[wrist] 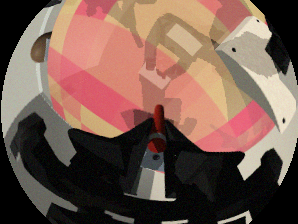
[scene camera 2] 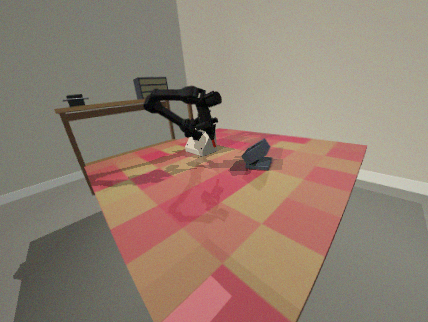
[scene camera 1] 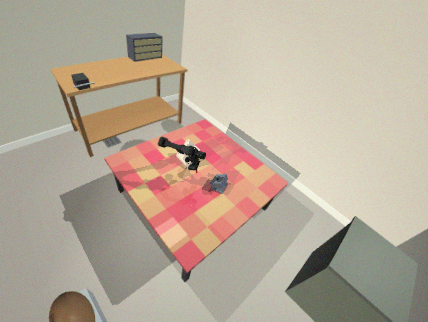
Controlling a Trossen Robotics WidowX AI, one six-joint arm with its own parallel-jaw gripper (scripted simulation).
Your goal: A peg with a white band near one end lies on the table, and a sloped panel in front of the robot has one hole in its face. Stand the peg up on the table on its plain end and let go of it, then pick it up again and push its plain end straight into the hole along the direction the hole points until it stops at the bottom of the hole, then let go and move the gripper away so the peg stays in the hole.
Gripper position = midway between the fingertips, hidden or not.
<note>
My gripper (wrist: 158, 122) holds a red peg.
</note>
